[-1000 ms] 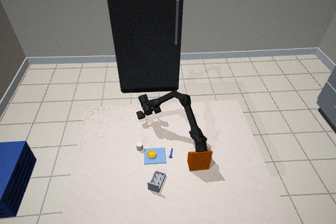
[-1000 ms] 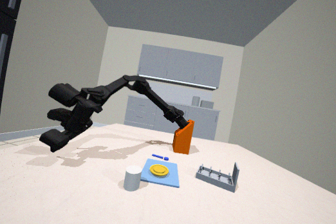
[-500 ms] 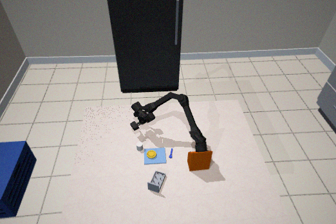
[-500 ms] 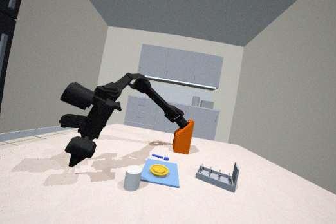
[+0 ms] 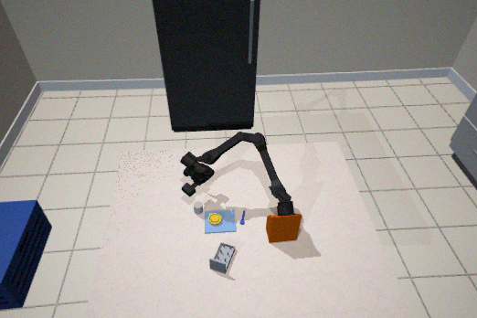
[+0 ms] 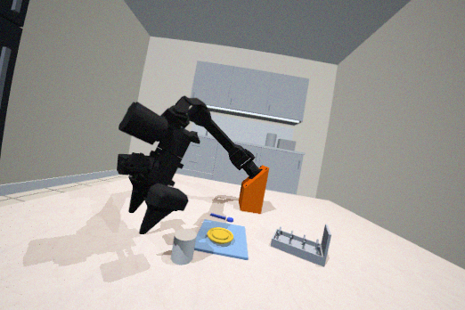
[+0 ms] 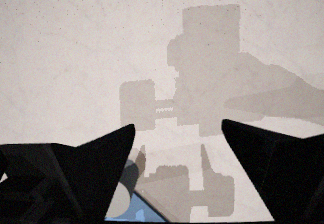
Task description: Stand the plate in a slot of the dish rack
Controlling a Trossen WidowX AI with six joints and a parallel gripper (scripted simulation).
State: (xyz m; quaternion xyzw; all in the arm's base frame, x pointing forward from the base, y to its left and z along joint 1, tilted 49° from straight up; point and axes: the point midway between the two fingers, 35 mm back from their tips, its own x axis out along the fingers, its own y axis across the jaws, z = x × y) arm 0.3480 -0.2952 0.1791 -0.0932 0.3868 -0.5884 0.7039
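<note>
Now: gripper tip 6 cm past the yellow plate, 18 cm to the right of it and 4 cm above it. Also, from my gripper tip: dish rack 5 cm behind, 40 cm to the left, 3 cm below; then blue spoon 20 cm behind, 21 cm to the left, 5 cm below; then light blue mat 8 cm behind, 19 cm to the left, 5 cm below.
</note>
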